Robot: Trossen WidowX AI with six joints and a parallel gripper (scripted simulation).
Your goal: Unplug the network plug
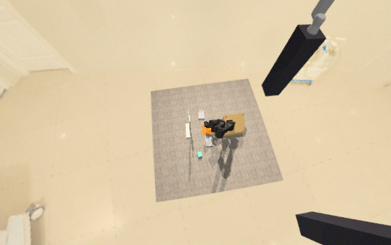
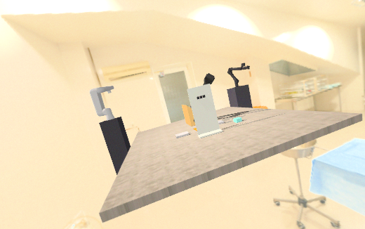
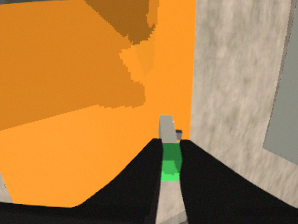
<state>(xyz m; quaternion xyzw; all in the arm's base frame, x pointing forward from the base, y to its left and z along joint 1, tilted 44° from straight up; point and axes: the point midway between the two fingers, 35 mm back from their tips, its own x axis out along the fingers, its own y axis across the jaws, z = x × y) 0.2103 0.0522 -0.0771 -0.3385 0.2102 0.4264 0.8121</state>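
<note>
My gripper tip is 4 cm above the orange marked square and 1 cm past it. Round my gripper tip: network plug (right at my gripper tip); teal block (28 cm to the left, 11 cm ahead, 2 cm below); grey panel (19 cm ahead, 12 cm above).
</note>
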